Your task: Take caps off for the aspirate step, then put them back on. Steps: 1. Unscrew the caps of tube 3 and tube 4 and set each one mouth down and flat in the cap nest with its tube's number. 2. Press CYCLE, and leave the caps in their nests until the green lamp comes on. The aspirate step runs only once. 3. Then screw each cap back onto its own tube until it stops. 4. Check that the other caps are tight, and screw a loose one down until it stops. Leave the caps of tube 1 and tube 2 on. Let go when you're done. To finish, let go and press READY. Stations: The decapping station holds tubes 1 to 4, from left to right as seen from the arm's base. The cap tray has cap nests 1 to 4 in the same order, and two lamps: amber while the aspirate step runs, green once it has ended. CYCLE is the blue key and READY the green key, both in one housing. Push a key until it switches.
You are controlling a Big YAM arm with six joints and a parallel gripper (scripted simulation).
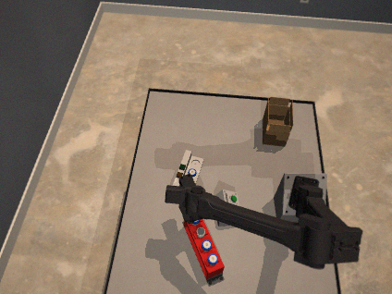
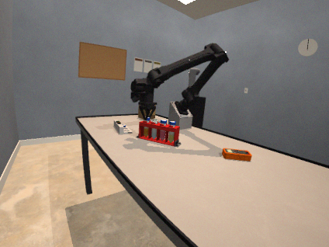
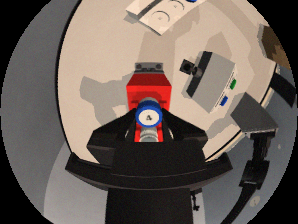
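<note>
Now: hand right at the blue tube cap. The rest, counted from my hand: green key 14 cm behind, 13 cm to the right, 5 cm below; then key housing 12 cm behind, 10 cm to the right, 6 cm below; then blue key 15 cm behind, 8 cm to the right, 5 cm below.
</note>
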